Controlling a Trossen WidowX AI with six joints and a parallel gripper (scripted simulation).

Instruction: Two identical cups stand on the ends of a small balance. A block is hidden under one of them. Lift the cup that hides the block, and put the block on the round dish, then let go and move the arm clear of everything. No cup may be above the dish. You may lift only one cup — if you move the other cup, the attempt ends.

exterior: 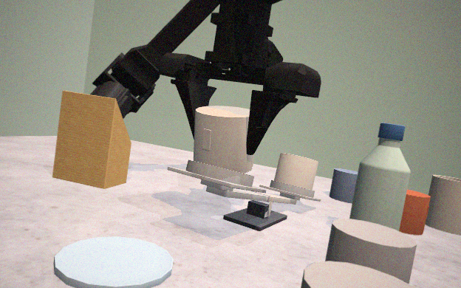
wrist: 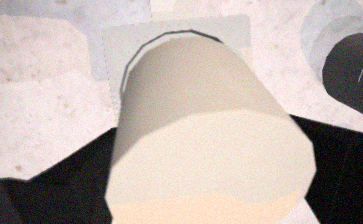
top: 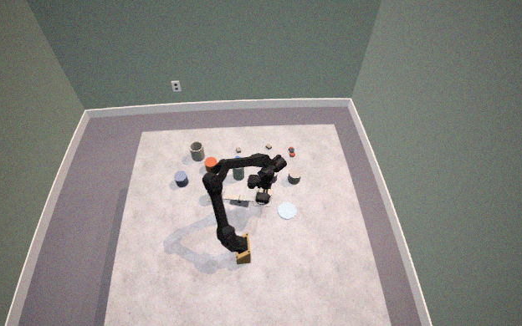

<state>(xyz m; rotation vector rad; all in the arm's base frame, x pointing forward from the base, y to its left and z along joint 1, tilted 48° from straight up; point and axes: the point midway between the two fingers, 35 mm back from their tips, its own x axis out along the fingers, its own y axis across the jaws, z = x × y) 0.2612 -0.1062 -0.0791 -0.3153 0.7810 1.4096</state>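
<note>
Right now my gripper tip is 20 mm above the pale grey block and 10 mm to the right of it. Also, from my gripper tip: balance beam: 130 mm to the left, 70 mm below, 40 mm ahead; then balance: 120 mm to the left, 90 mm below, 40 mm ahead; then beige cup: 20 mm to the right, 10 mm above.
</note>
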